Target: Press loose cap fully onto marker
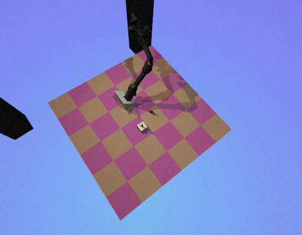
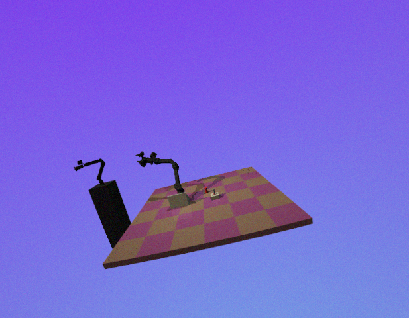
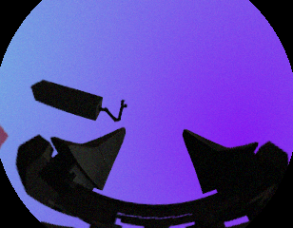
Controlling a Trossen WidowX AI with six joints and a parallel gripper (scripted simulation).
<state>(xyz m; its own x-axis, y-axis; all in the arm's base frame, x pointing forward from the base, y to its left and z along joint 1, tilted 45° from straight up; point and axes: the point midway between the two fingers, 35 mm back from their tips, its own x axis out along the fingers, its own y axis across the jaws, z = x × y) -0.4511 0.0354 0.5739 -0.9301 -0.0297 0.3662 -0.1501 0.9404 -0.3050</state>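
Now: the red cap 70 cm ahead of my gripper tip, 33 cm to the right of it and 45 cm below it. The rest, counted from my gripper tip: pale holder block (77 cm ahead, 50 cm to the right, 46 cm below).
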